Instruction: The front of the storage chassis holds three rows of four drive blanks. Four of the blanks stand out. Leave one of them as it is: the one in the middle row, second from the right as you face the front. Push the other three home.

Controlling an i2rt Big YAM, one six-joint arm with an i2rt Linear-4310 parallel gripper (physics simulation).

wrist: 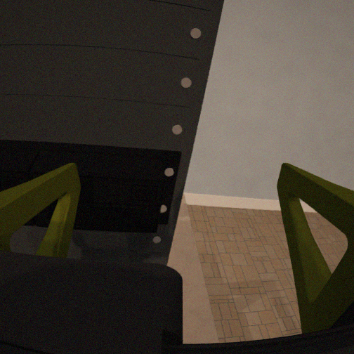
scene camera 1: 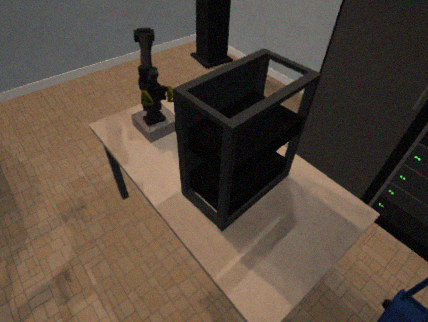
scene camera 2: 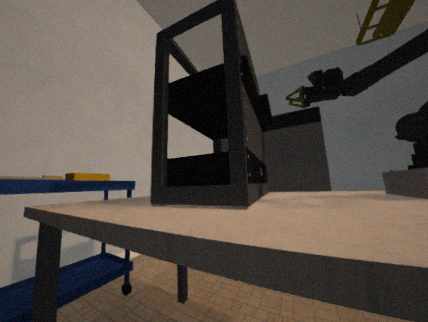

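Seen in the pictures: gripper, fingertip midpoint: (scene camera 1: 164, 102) (scene camera 2: 287, 100); arm's base, link origin: (scene camera 1: 154, 119).
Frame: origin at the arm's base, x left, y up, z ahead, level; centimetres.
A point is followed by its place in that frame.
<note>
The storage chassis (scene camera 1: 226, 175) @[x -2.9, y 31.2, z 81.4 cm] (scene camera 2: 239, 125) @[x 40.5, y 11.9, z 43.7 cm] (wrist: 100, 120) is a tall dark frame standing upright on the table; its front faces the arm. In the wrist view part of the front shows at the left: grey panels with thin seams, a column of round pale dots along the edge, and a black bay (wrist: 125, 165) crossed by faint lines. The drive blanks are too dark to tell apart, and which stand out cannot be made out. My gripper (scene camera 1: 159, 95) @[x -7.2, y 38.3, z 39.4 cm] (scene camera 2: 295, 97) (wrist: 178, 174) is open and empty, apart from the chassis, off its front. In the wrist view the chassis edge runs between the fingers.
The arm's grey base block (scene camera 1: 152, 127) @[x -4.1, y 0.0, z 6.6 cm] (scene camera 2: 407, 183) @[x 5.7, y -4.0, z 8.4 cm] stands on the table (scene camera 1: 165, 175) @[x -10.8, y -7.8, z 38.1 cm] (scene camera 2: 300, 220) @[x 46.1, y -7.8, z 31.9 cm] in front of the chassis. A black column (scene camera 1: 213, 30) stands beyond the table. A tall dark cabinet (scene camera 1: 360, 90) is beside it. A blue cart (scene camera 2: 95, 270) carries a yellow box (scene camera 2: 87, 177).
</note>
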